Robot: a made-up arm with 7 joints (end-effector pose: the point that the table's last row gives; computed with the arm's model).
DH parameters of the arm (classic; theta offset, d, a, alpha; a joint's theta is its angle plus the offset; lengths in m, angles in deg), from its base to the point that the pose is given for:
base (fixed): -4.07 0 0 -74.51
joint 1: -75.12 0.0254 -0.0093 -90
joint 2: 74 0.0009 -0.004 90
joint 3: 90 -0.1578 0.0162 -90
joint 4: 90 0.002 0.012 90
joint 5: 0 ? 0 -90
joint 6: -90 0 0.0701 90
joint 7: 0 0.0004 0 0
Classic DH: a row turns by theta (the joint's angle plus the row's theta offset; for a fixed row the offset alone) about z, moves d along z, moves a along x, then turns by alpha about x.
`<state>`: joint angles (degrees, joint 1 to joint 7).
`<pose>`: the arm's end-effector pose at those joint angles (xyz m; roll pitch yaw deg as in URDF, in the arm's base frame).
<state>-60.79 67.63 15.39 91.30 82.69 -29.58 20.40</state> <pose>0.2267 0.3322 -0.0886 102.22 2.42 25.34</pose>
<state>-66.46 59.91 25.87 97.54 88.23 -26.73 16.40</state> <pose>0.2586 0.2932 -0.1202 90.21 8.05 23.13</pose>
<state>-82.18 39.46 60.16 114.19 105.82 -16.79 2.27</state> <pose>0.3456 0.1089 -0.1446 55.69 21.78 -6.20</pose>
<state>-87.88 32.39 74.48 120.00 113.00 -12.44 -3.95</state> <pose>0.3601 0.0255 -0.1195 44.52 21.35 -23.43</pose>
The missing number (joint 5, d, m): 0.1672
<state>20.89 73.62 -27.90 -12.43 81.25 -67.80 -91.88</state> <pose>0.0172 0.1104 -0.2279 -48.11 24.73 105.61</pose>
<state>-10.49 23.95 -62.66 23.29 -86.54 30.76 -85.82</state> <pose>0.0450 -0.0609 -0.3281 -107.21 -38.77 -80.53</pose>
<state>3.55 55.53 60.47 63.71 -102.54 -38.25 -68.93</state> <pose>-0.0342 0.3907 -0.1147 -20.90 -55.52 53.47</pose>
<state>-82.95 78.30 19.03 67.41 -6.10 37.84 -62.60</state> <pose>0.2036 0.3518 0.0833 -9.37 6.89 -4.88</pose>
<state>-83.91 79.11 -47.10 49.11 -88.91 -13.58 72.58</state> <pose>0.3010 0.2479 0.1004 -29.92 0.27 92.99</pose>
